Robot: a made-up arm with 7 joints.
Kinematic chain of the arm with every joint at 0, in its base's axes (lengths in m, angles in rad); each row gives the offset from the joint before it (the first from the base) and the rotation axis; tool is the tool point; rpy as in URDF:
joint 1: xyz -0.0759 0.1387 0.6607 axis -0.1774 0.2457 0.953
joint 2: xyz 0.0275 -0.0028 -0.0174 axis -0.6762 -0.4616 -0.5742
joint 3: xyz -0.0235 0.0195 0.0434 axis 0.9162 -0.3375 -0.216
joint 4: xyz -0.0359 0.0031 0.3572 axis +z
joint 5: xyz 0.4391 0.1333 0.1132 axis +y
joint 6: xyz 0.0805 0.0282 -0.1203 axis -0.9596 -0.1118 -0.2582
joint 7: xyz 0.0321 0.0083 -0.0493 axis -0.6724 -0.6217 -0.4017
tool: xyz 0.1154 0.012 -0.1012 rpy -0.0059 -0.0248 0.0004
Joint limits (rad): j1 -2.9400..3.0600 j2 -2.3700..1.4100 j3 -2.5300..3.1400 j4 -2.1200..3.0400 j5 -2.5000..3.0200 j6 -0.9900..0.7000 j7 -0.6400..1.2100
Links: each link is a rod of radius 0.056 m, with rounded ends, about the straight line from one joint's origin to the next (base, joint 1, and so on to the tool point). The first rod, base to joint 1, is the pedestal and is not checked.
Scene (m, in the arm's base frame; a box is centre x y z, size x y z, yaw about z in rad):
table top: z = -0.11
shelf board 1: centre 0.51 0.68 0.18 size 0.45 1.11 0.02 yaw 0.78
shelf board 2: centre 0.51 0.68 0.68 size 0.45 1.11 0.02 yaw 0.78
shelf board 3: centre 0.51 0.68 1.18 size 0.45 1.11 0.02 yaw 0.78
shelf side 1: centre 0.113 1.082 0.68 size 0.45 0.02 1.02 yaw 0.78
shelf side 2: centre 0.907 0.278 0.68 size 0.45 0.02 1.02 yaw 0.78
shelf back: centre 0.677 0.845 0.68 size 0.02 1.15 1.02 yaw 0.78
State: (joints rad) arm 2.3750 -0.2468 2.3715 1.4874 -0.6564 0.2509 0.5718
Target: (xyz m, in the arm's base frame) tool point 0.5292 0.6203 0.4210
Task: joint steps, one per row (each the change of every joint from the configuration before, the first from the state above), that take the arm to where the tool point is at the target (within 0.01 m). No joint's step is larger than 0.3 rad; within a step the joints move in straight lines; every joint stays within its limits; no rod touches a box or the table.
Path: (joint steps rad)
1: -0.2127 0.0656 0.0128 -0.1220 0.2720 0.0811 -0.2424
2: -0.2127 0.0657 0.0129 -0.1220 0.2719 0.0812 -0.2423
3: -0.2128 0.0656 0.0128 -0.1221 0.2720 0.0811 -0.2424
4: -0.2127 0.0656 0.0129 -0.1220 0.2719 0.0812 -0.2423
5: -0.2127 0.0656 0.0128 -0.1220 0.2720 0.0811 -0.2424
6: 0.2881 -0.1519 0.1141 -0.0189 0.0240 -0.0808 0.2345
7: 0.2881 -0.1520 0.1140 -0.0188 0.0240 -0.0809 0.2345
8: 0.2881 -0.1520 0.1140 -0.0189 0.0239 -0.0808 0.2345
9: 0.2882 -0.1519 0.1141 -0.0188 0.0240 -0.0809 0.2345
10: 0.0132 0.0112 -0.0794 0.0737 -0.2706 0.0007 0.0710
11: 0.0133 0.0113 -0.0794 0.0738 -0.2706 0.0007 0.0710
12: 0.0133 0.0113 -0.0794 0.0737 -0.2707 0.0007 0.0710
13: 0.0132 0.0113 -0.0794 0.0738 -0.2706 0.0007 0.0710

